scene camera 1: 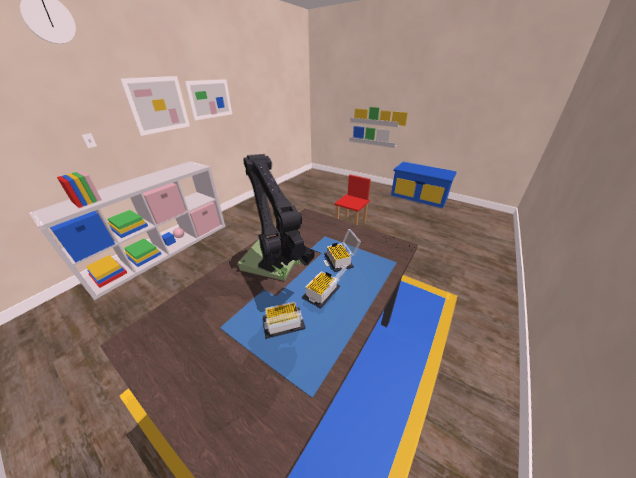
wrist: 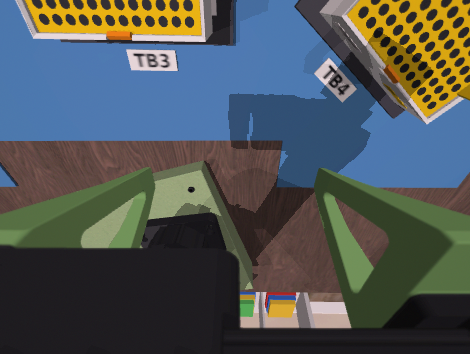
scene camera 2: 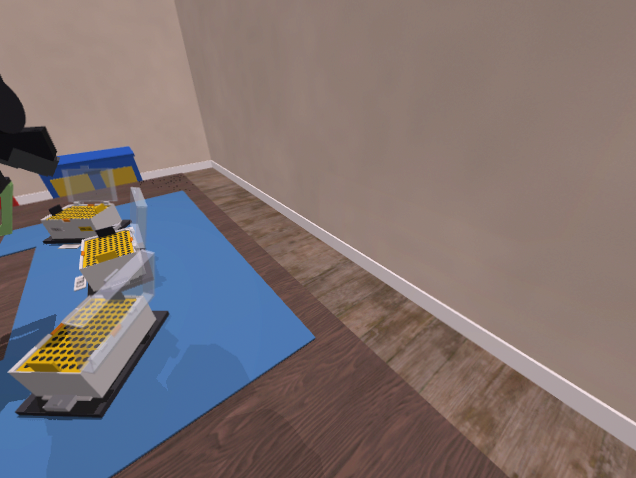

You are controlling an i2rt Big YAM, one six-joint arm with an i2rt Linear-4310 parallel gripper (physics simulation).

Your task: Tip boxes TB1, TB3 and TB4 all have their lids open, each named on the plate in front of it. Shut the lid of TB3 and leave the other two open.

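Places are measured from the arm's base along level axes (x left, y back, z up), in millimetres.
Where they show: gripper, fingertip midpoint: (scene camera 1: 290,271) (wrist: 234,176); arm's base at its link origin: (scene camera 1: 271,262) (wrist: 183,237).
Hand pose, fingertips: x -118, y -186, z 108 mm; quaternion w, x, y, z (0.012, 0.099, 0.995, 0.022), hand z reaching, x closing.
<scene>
Things, the pixels of their top centre, and the offset from my fingertips. "pt": a spot on its surface instead. Level surfaces: height alone.
- TB3 at its top centre: (scene camera 2: 104,239) (scene camera 1: 321,280) dx +60, dy -114, dz -65 mm
- TB4 at a spot on its surface: (scene camera 2: 125,344) pt dx -185, dy -65, dz -109 mm
- blue mat at its surface level: dz -139 mm
- dark wooden table at its surface level: dz -142 mm
TB3 (scene camera 1: 321,287) (scene camera 2: 107,250) (wrist: 110,22) is the middle white box with a yellow rack; its clear lid (scene camera 2: 138,210) stands open, and its plate (scene camera 2: 79,282) (wrist: 152,60) lies in front. TB4 (scene camera 1: 283,322) (scene camera 2: 125,344) (wrist: 435,45), nearest scene camera 1, is open, with its clear lid (scene camera 2: 149,274) raised. TB1 (scene camera 1: 338,255) (scene camera 2: 82,221) is at the far end, its lid (scene camera 1: 352,241) (scene camera 2: 89,186) upright. My gripper (scene camera 1: 287,266) (wrist: 234,176) is open and empty, near the arm's base, apart from all boxes. The wrist view cuts off TB3's lid.
The boxes stand on a blue mat (scene camera 1: 354,292) (scene camera 2: 205,287) (wrist: 75,110) on a dark wooden table (scene camera 1: 205,380). The arm's green base plate (scene camera 1: 251,262) (wrist: 180,185) is beside the mat. A red chair (scene camera 1: 353,197) stands past the table's far end.
</scene>
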